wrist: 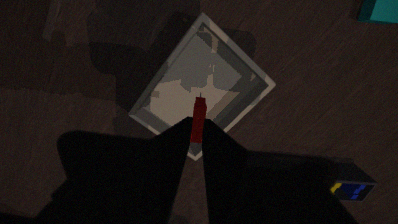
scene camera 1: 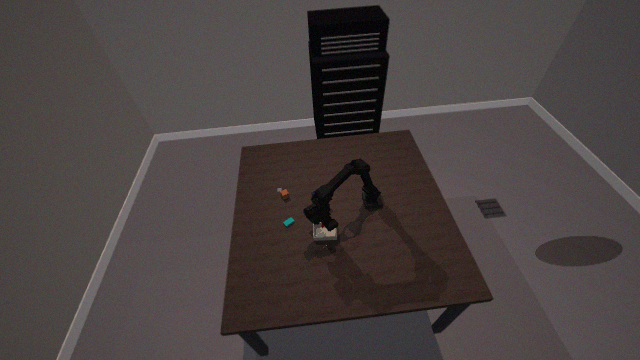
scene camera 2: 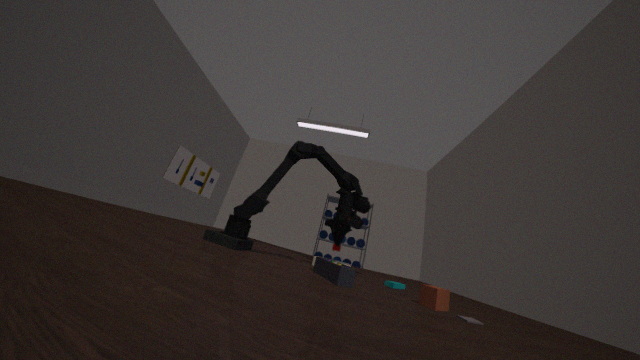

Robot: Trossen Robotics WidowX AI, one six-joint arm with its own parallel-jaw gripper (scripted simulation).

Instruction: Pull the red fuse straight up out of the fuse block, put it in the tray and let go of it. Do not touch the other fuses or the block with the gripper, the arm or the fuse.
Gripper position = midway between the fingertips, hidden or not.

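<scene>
There is a red fuse here, and my gripper (scene camera 2: 336,246) is holding it.
</scene>
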